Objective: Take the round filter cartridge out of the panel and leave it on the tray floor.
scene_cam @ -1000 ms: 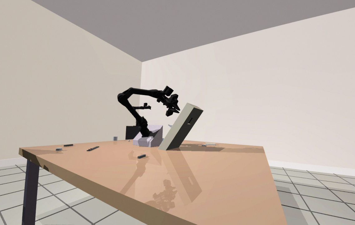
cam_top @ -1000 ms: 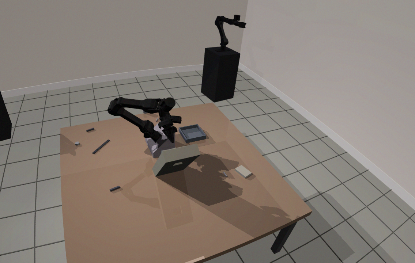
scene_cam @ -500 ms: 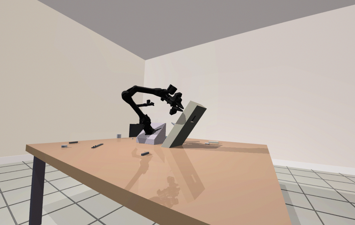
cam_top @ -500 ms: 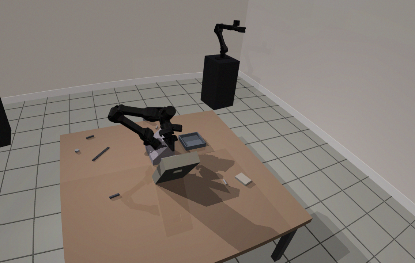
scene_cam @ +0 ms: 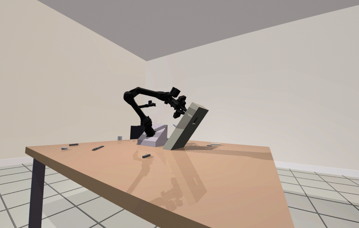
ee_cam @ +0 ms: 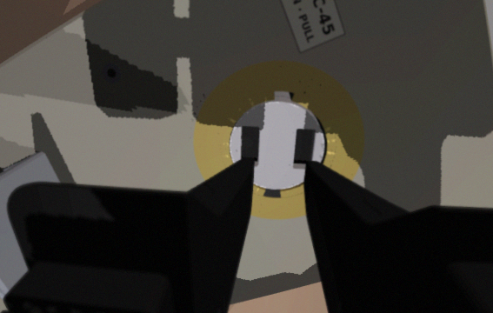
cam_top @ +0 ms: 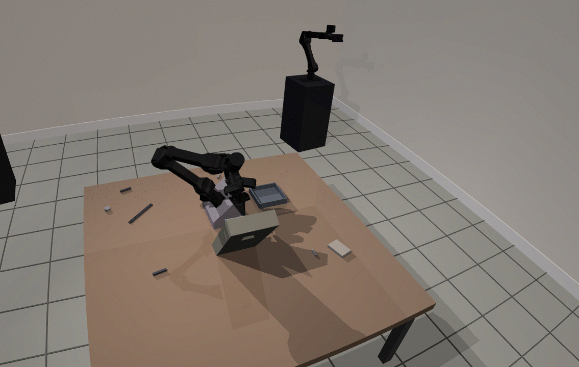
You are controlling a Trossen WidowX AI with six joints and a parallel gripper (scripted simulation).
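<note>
Now: the round filter cartridge 30 mm ahead of my gripper tip, 10 mm to the right of it and 30 mm below it. From my gripper tip the other things lie so: dark tray: 350 mm behind, 330 mm to the left, 240 mm below; then pale block: 140 mm ahead, 410 mm to the left, 250 mm below; then beige service panel: 10 mm behind, 100 mm below.
</note>
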